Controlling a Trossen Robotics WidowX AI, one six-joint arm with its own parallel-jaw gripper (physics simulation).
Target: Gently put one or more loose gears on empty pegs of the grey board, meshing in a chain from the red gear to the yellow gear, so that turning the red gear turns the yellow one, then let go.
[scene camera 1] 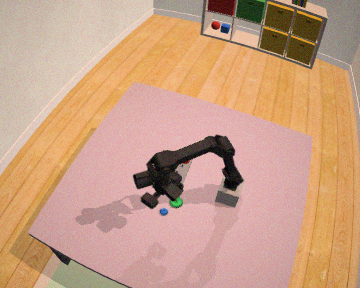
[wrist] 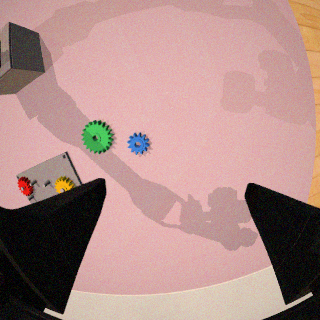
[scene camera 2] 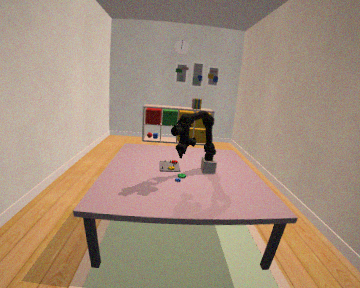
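Pixels of known places: gripper, fingertip midpoint: [scene camera 1: 161, 199] [wrist: 179, 188] [scene camera 2: 182, 156]; arm's base at its link origin: [scene camera 1: 231, 184] [scene camera 2: 208, 159].
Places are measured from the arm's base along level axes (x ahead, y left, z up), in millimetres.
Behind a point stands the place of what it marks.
A green gear [scene camera 1: 176, 202] {x 217, y 151, z -89 mm} [scene camera 2: 182, 176] {x 218, y 169, z -93 mm} [wrist: 103, 142] {x 234, y 158, z -91 mm} and a smaller blue gear [scene camera 1: 163, 212] {x 250, y 230, z -90 mm} [scene camera 2: 177, 180] {x 256, y 234, z -96 mm} [wrist: 143, 144] {x 255, y 231, z -91 mm} lie apart on the table. The grey board [scene camera 1: 183, 175] {x 251, y -21, z -98 mm} [scene camera 2: 164, 169] {x 364, y 51, z -98 mm} [wrist: 55, 167] {x 259, y 18, z -98 mm} carries a red gear [scene camera 1: 186, 161] [scene camera 2: 174, 161] {x 285, y -106, z -83 mm} [wrist: 25, 187] {x 286, y -106, z -82 mm} and a yellow gear [scene camera 2: 171, 168] {x 307, y 50, z -85 mm} [wrist: 64, 184] {x 298, y 36, z -83 mm}. A bare peg [wrist: 47, 183] {x 289, y -21, z -88 mm} stands between them. The left finger hides part of the board in the wrist view; the arm hides most of it in scene camera 1. My gripper [scene camera 1: 162, 196] {x 238, y 280, z 115 mm} [scene camera 2: 181, 152] {x 238, y 280, z 115 mm} [wrist: 179, 188] {x 238, y 280, z 115 mm} is wide open and empty, high above the table.
The arm's grey base block [scene camera 1: 227, 198] {x -8, y 57, z -45 mm} [scene camera 2: 209, 166] {x -4, y 56, z -41 mm} [wrist: 24, 55] {x 16, y 57, z -46 mm} stands on the pink table [scene camera 1: 260, 165] {x -117, y -267, z -105 mm} [scene camera 2: 125, 175] {x 652, y 201, z -106 mm} [wrist: 175, 100] {x 191, y 305, z -106 mm}, to the right of the board in the scene views. Arm shadows fall across the table. A shelf unit stands by the back wall.
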